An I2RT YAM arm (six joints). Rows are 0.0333 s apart.
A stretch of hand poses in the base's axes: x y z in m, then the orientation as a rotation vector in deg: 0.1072 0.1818 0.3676 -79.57 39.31 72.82; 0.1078 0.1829 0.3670 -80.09 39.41 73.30; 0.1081 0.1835 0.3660 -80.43 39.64 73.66; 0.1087 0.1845 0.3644 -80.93 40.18 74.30; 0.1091 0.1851 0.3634 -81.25 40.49 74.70; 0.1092 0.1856 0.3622 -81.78 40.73 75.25; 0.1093 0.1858 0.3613 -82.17 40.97 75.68; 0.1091 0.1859 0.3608 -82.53 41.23 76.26; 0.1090 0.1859 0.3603 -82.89 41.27 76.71; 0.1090 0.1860 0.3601 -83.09 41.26 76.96; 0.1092 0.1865 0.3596 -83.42 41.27 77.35; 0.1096 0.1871 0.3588 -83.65 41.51 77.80
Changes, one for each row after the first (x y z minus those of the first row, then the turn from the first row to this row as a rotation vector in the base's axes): 0.0006 0.0011 -0.0006 -0.43 0.18 0.54; 0.0009 0.0017 -0.0016 -0.81 0.41 0.86; 0.0015 0.0027 -0.0032 -1.47 0.92 1.33; 0.0019 0.0033 -0.0042 -1.88 1.22 1.64; 0.0020 0.0038 -0.0054 -2.40 1.51 2.18; 0.0021 0.0040 -0.0063 -2.82 1.77 2.56; 0.0019 0.0041 -0.0068 -3.23 2.14 3.03; 0.0018 0.0041 -0.0073 -3.51 2.32 3.49; 0.0018 0.0042 -0.0075 -3.65 2.40 3.76; 0.0020 0.0047 -0.0080 -3.89 2.54 4.18; 0.0024 0.0053 -0.0088 -4.20 2.86 4.50
